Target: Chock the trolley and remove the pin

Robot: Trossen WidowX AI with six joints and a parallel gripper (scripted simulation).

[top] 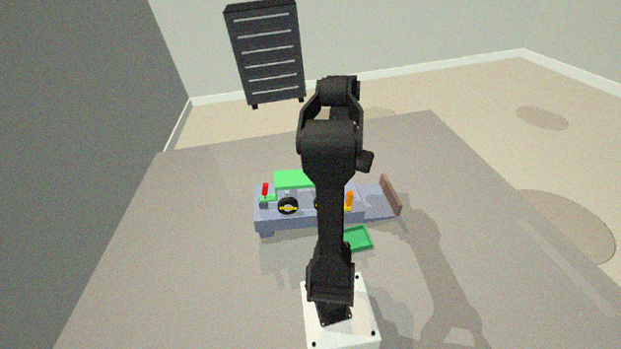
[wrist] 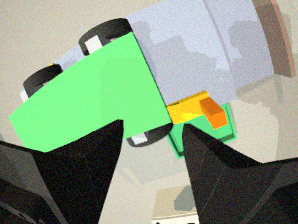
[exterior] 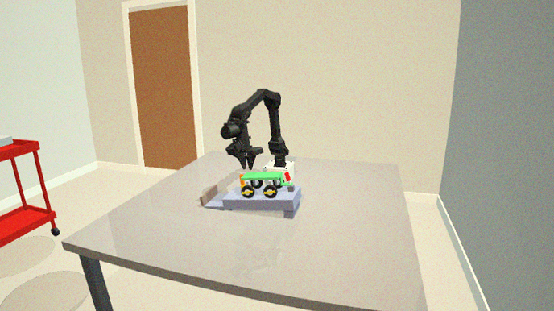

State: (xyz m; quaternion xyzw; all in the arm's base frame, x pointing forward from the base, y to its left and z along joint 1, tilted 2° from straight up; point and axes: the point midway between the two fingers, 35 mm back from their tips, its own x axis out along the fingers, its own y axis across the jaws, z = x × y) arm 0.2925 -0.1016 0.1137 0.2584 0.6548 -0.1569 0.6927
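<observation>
The red-headed stop pin is 19 cm to the left of my gripper tip, 3 cm below it and 3 cm ahead of it. Also, from my gripper tip: yellow chock (8 cm below, 3 cm behind, 2 cm to the right); then grey-blue ramp (12 cm below, 7 cm to the left, 4 cm ahead); then green-decked trolley (8 cm to the left, 5 cm below, 4 cm ahead).
</observation>
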